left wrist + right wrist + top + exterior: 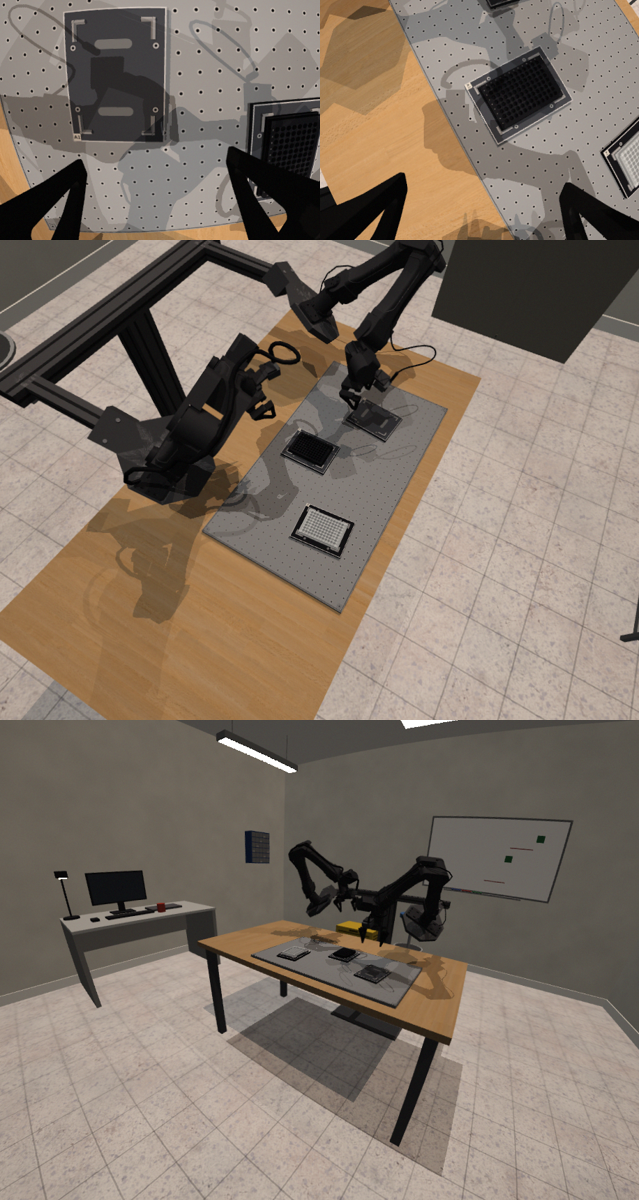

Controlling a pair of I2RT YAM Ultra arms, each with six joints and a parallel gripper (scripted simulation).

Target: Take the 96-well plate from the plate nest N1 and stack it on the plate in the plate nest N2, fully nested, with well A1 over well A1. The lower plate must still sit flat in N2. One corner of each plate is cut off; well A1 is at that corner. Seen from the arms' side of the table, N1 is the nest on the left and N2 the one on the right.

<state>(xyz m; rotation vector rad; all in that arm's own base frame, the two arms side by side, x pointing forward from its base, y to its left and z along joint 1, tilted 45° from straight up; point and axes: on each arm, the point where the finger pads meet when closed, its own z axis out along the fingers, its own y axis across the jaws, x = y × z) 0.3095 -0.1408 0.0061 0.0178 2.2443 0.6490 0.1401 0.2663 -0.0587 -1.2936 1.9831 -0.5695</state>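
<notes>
Right now my right hand is 110 mm short of the black 96-well plate, 70 mm to the right of it and 220 mm above it. From my right hand the other things lie so: white 96-well plate (300 mm ahead, 150 mm to the right, 220 mm below).
</notes>
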